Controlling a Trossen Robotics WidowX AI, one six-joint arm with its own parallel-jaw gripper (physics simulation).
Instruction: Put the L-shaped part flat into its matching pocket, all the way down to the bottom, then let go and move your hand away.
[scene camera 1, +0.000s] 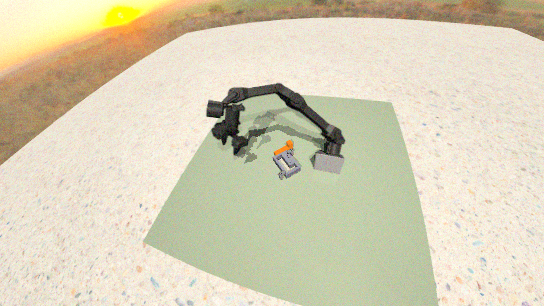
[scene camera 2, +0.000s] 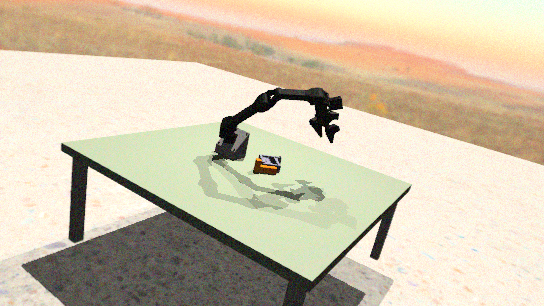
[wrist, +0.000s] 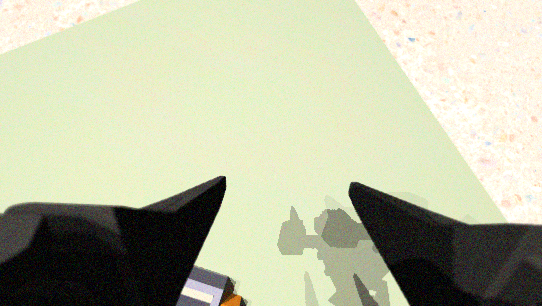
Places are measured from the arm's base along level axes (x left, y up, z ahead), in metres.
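Where they show: gripper, fingertip midpoint: (scene camera 1: 229, 149) (scene camera 2: 326, 140) (wrist: 287, 184); arm's base, origin of the base link: (scene camera 1: 332, 154) (scene camera 2: 230, 138).
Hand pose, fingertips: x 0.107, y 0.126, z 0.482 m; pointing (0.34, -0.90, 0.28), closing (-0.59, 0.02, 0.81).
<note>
Things, the pixels of their top centre, and the offset from my fingertips. Level surfaces: height alone.
- orange part, middle of its top: (scene camera 2: 267, 160) (scene camera 1: 282, 145) dx -0.167, dy -0.149, dz -0.217 m
- small grey fixture, middle of its top: (scene camera 2: 270, 157) (scene camera 1: 286, 160) dx -0.076, dy -0.160, dz -0.245 m
- green table top, its level: dy -0.208 m
An orange part (scene camera 1: 284, 148) (scene camera 2: 265, 169) (wrist: 233, 301), long with a raised end, lies against one side of a small grey fixture (scene camera 1: 292, 173) (wrist: 212, 275). The fixture has a pocket with a pale floor showing in scene camera 1; the orange part is outside that pocket. My gripper (scene camera 1: 230, 147) (scene camera 2: 326, 138) (wrist: 287, 184) is open and empty, pointing down. It hangs high above the table, off to the side of the fixture away from the arm's base. In the wrist view the fixture and orange part are cut by the bottom edge and partly hidden by the left finger.
The green table top (scene camera 1: 300, 225) (scene camera 2: 150, 150) (wrist: 250, 100) carries the arm's base (scene camera 1: 328, 163) (scene camera 2: 233, 146), which stands close to the fixture. The arm arches from the base to the gripper. Arm shadows fall across the table. Table edges show in all three views.
</note>
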